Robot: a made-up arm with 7 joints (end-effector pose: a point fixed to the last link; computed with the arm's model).
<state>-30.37 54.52 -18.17 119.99 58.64 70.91 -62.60</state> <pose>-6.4 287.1 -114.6 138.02 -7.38 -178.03</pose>
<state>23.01 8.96 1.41 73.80 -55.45 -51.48 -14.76</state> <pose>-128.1 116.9 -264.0 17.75 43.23 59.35</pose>
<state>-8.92 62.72 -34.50 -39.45 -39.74 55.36 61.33</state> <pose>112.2 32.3 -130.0 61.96 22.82 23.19</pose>
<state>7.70 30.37 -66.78 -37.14 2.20 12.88 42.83</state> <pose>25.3 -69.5 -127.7 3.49 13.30 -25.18</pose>
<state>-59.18 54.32 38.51 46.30 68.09 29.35 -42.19</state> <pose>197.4 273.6 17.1 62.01 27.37 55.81</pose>
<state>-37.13 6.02 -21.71 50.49 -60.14 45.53 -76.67</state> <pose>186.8 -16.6 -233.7 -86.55 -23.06 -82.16</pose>
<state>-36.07 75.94 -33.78 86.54 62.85 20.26 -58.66</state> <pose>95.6 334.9 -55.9 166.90 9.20 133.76</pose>
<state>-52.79 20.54 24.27 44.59 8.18 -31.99 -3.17</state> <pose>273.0 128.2 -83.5 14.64 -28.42 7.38</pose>
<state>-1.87 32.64 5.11 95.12 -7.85 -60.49 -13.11</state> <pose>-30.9 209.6 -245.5 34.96 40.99 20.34</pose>
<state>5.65 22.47 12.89 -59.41 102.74 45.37 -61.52</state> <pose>96.3 86.6 -1.4 87.52 4.40 45.22</pose>
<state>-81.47 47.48 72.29 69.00 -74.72 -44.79 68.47</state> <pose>219.9 259.7 -19.4 -175.58 66.05 10.96</pose>
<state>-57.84 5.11 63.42 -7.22 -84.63 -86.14 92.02</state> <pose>149.3 184.3 -43.5 139.39 45.78 7.78</pose>
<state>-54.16 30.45 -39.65 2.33 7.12 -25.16 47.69</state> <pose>219.6 -48.8 -49.5 30.20 -58.97 -25.47</pose>
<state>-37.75 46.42 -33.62 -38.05 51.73 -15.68 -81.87</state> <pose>145.2 -31.7 -28.3 133.48 58.83 -33.92</pose>
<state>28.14 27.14 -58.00 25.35 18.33 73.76 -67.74</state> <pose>-118.2 58.7 -247.1 -138.79 0.62 -176.46</pose>
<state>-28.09 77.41 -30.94 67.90 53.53 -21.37 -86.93</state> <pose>128.7 307.0 -95.8 -139.86 25.18 152.89</pose>
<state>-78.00 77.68 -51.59 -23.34 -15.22 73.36 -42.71</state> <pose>216.0 50.7 24.6 75.54 50.18 9.41</pose>
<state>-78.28 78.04 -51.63 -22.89 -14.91 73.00 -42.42</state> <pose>216.7 52.3 26.2 75.85 49.24 10.06</pose>
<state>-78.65 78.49 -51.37 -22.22 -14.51 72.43 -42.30</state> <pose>217.6 54.5 29.2 75.83 48.01 10.49</pose>
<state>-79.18 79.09 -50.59 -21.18 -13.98 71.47 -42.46</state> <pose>218.8 57.6 34.7 75.24 46.29 10.53</pose>
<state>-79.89 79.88 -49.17 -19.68 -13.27 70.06 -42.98</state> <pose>220.1 62.1 43.4 74.09 43.98 10.24</pose>
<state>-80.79 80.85 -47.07 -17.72 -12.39 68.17 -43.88</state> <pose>220.9 68.0 55.4 72.43 41.05 9.62</pose>
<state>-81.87 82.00 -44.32 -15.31 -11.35 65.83 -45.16</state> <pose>220.5 75.4 70.6 70.44 37.55 8.85</pose>
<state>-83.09 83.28 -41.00 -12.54 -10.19 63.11 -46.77</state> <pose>218.3 84.2 88.2 68.31 33.58 8.00</pose>
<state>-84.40 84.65 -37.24 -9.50 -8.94 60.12 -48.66</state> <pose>213.6 94.1 107.5 66.19 29.31 7.19</pose>
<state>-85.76 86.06 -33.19 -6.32 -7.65 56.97 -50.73</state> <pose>206.2 104.9 127.1 64.20 24.88 6.47</pose>
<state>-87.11 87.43 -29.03 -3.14 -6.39 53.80 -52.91</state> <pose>196.2 115.9 145.8 62.40 20.53 5.80</pose>
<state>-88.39 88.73 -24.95 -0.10 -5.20 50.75 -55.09</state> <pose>184.5 126.7 162.5 60.86 16.44 5.23</pose>
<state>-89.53 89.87 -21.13 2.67 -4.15 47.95 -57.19</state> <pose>172.0 136.6 176.5 59.55 12.82 4.67</pose>
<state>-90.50 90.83 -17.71 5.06 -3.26 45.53 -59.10</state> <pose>160.0 145.3 187.5 58.47 9.75 4.14</pose>
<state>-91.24 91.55 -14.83 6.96 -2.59 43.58 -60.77</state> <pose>149.5 152.2 195.5 57.63 7.36 3.56</pose>
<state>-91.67 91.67 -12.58 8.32 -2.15 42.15 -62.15</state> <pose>142.6 156.8 200.4 56.95 5.85 2.63</pose>
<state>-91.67 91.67 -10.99 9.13 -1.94 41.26 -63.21</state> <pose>138.7 159.7 202.8 56.49 5.20 1.82</pose>
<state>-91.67 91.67 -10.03 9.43 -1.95 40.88 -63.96</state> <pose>136.2 161.0 204.1 56.20 4.91 1.14</pose>
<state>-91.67 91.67 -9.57 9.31 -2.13 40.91 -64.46</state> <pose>135.0 160.9 204.7 56.03 4.91 0.56</pose>
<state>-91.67 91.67 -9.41 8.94 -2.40 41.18 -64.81</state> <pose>134.4 160.0 204.9 55.94 5.08 0.03</pose>
